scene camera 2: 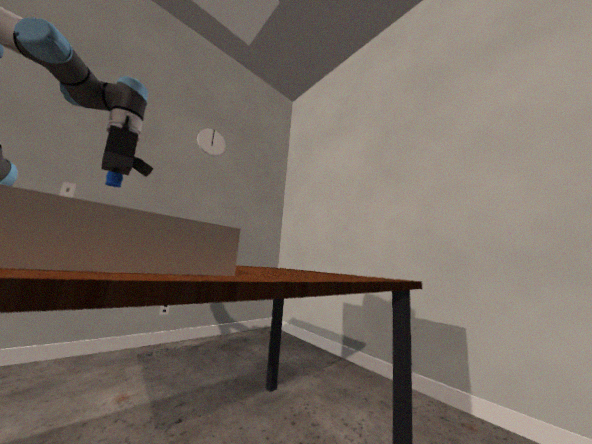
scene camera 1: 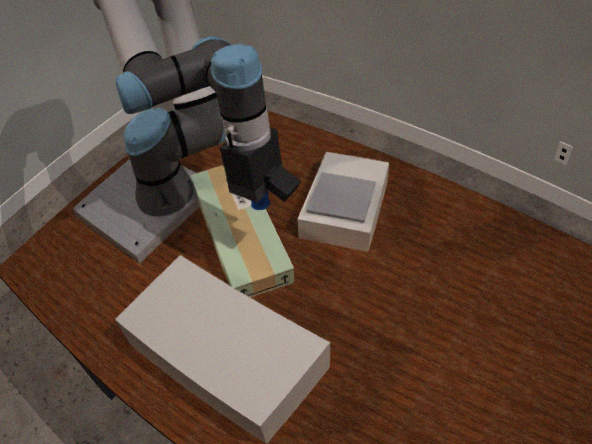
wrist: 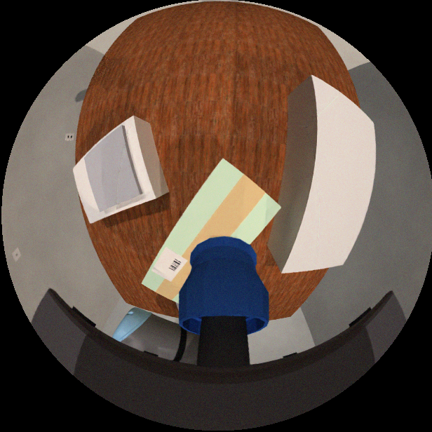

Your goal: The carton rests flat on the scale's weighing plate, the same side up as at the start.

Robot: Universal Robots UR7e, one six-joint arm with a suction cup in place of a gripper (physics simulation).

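Places are measured from the arm's base along level axes (x ahead, y left, z up), in millimetres.
Where they show: end effector, tool point: (scene camera 2: 113,185) (scene camera 1: 260,203); arm's base, origin of the base link: (scene camera 1: 164,194).
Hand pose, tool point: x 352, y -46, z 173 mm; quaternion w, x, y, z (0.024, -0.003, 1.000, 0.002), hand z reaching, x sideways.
Things, the pixels of their centre, and the offset from my tool point.
- carton, body centre: (scene camera 1: 238,225) dx -113, dy +47, dz -161 mm
- white body, body centre: (scene camera 1: 346,195) dx +45, dy +252, dz -167 mm
- grey weighing plate, body centre: (scene camera 1: 342,196) dx +55, dy +213, dz -132 mm
- large white block, body centre: (scene camera 1: 219,346) (scene camera 2: 128,242) dx +42, dy -227, dz -157 mm
The carton (scene camera 1: 245,240) (wrist: 215,210), light green with an orange stripe and a barcode label, lies flat on the table, label side up, with arrows on its near end. It does not show in scene camera 2. The scale has a white body (scene camera 1: 335,234) (wrist: 154,170) and a grey weighing plate (scene camera 1: 342,196) (wrist: 112,170), which is bare. The scale stands apart from the carton, to its right in scene camera 1. My blue suction cup (scene camera 1: 260,203) (scene camera 2: 114,179) (wrist: 224,275) points down, holds nothing and hangs above the label end of the carton. It hides part of the carton in the wrist view.
A large white block (scene camera 1: 225,345) (scene camera 2: 120,240) (wrist: 345,175) lies on the table close to the carton's near end, on the side away from the scale. The grey mounting plate (scene camera 1: 112,225) of the arm is beside the carton's far half. Walls stand behind the table.
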